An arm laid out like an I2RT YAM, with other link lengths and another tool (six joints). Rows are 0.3 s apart.
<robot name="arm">
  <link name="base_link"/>
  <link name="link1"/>
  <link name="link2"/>
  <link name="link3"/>
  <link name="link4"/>
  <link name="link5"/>
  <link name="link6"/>
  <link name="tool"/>
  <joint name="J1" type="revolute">
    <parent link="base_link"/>
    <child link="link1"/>
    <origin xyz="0 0 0.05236"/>
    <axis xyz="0 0 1"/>
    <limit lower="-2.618" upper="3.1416"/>
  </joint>
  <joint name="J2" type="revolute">
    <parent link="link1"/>
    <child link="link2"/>
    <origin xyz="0.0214 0.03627 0.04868" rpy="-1.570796 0 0"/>
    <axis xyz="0 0 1"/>
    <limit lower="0" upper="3.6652"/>
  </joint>
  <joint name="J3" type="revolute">
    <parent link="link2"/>
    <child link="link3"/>
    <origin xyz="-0.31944 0 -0.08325" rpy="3.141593 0 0"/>
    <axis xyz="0 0 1"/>
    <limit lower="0" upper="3.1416"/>
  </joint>
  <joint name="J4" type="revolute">
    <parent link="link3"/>
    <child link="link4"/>
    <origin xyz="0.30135 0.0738 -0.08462"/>
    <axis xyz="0 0 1"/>
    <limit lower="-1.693" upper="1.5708"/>
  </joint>
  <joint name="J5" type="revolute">
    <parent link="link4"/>
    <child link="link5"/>
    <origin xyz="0.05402 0.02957 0.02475" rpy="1.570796 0 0"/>
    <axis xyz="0 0 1"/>
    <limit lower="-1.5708" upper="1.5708"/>
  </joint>
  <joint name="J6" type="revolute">
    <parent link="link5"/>
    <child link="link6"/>
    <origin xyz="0.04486 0 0.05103" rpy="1.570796 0 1.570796"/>
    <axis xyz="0 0 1"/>
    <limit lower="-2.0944" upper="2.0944"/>
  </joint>
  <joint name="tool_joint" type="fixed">
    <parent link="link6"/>
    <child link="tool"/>
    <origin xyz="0.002 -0.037 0.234" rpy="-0.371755 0 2.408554"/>
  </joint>
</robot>
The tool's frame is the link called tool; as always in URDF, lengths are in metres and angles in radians.
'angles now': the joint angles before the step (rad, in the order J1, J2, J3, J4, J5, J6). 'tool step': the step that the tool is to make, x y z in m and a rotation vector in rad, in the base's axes. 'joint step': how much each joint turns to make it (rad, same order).
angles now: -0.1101 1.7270 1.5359 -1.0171 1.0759 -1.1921
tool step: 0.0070 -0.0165 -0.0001 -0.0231 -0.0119 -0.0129
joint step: -0.0298 0.0185 0.0016 0.0764 0.0134 -0.0508
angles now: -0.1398 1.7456 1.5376 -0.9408 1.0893 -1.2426
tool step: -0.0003 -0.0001 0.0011 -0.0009 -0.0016 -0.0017
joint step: 0.0002 -0.0001 0.0025 -0.0037 0.0014 0.0032
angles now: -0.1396 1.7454 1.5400 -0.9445 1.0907 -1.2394
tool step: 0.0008 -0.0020 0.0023 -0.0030 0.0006 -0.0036
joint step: -0.0030 0.0060 0.0123 -0.0051 0.0030 -0.0015
